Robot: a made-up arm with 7 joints.
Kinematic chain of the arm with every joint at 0, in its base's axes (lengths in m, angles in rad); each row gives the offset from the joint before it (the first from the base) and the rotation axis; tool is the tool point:
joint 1: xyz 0 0 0 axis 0 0.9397 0.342
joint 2: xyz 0 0 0 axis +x
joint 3: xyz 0 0 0 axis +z
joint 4: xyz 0.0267 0 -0.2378 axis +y
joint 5: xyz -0.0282 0 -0.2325 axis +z
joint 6: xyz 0 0 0 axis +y
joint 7: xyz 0 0 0 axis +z
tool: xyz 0 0 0
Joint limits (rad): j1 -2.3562..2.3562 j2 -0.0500..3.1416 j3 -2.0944..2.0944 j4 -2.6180..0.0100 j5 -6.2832..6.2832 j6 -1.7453..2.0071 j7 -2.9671..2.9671
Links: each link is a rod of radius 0.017 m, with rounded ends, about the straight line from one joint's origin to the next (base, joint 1, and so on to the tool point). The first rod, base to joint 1, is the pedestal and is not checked.
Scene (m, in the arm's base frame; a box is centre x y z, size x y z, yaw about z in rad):
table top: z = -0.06
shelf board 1: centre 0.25 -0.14 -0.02 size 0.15 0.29 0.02 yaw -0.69
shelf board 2: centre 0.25 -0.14 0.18 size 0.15 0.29 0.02 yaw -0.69
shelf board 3: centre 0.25 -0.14 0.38 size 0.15 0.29 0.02 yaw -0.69
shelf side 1: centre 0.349 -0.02 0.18 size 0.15 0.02 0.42 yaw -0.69
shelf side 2: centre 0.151 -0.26 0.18 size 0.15 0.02 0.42 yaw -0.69
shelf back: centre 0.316 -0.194 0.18 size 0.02 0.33 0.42 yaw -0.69
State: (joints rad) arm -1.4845 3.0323 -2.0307 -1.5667 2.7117 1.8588 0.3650
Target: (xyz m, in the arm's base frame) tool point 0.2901 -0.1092 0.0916
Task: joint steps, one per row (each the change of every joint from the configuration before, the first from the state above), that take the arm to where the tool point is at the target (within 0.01 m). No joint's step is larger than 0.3 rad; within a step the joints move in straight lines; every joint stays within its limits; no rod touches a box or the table.
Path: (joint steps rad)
1: -0.1093 -0.2720 0.0961 -0.1895 0.0000 0.0000 0.0000
2: -0.1093 -0.2721 0.0962 -0.1895 0.0000 0.0000 0.0000
3: -0.1093 -0.2720 0.0961 -0.1895 0.0000 0.0000 0.0000
4: -0.1094 -0.2721 0.0961 -0.1895 0.0000 0.0000 0.0000
5: -0.1093 -0.2720 0.0962 -0.1896 0.0000 0.0000 0.0000
6: 0.0137 -0.2086 -0.0139 0.2143 0.0000 0.0000 0.0000
7: 0.0136 -0.2086 -0.0140 0.2142 0.0000 0.0000 0.0000
8: 0.0137 -0.2086 -0.0139 0.2143 0.0000 0.0000 0.0000

